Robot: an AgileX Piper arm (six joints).
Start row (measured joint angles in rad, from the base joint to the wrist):
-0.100, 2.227, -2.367, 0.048, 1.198, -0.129
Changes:
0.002, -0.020, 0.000, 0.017, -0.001, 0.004
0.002, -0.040, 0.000, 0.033, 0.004, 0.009
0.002, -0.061, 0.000, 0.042, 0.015, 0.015
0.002, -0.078, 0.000, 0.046, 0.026, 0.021
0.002, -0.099, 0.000, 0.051, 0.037, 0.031
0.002, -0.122, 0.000, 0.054, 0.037, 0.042
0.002, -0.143, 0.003, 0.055, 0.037, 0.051
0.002, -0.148, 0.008, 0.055, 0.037, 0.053
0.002, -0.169, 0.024, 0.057, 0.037, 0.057
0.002, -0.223, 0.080, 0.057, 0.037, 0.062
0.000, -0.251, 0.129, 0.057, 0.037, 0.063
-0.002, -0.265, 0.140, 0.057, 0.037, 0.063
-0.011, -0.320, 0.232, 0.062, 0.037, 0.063
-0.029, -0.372, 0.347, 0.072, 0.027, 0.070
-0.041, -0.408, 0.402, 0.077, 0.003, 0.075
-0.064, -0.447, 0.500, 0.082, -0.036, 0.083
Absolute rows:
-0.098, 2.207, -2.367, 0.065, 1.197, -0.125
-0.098, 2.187, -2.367, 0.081, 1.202, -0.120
-0.098, 2.166, -2.367, 0.090, 1.213, -0.114
-0.098, 2.149, -2.367, 0.094, 1.224, -0.108
-0.098, 2.128, -2.367, 0.099, 1.235, -0.098
-0.098, 2.105, -2.367, 0.102, 1.235, -0.087
-0.098, 2.084, -2.364, 0.103, 1.235, -0.078
-0.098, 2.079, -2.359, 0.103, 1.235, -0.076
-0.098, 2.058, -2.343, 0.105, 1.235, -0.072
-0.098, 2.004, -2.287, 0.105, 1.235, -0.067
-0.100, 1.976, -2.238, 0.105, 1.235, -0.066
-0.102, 1.962, -2.227, 0.105, 1.235, -0.066
-0.111, 1.907, -2.135, 0.110, 1.235, -0.066
-0.129, 1.855, -2.020, 0.120, 1.225, -0.059
-0.141, 1.819, -1.965, 0.125, 1.201, -0.054
-0.164, 1.780, -1.867, 0.130, 1.162, -0.046

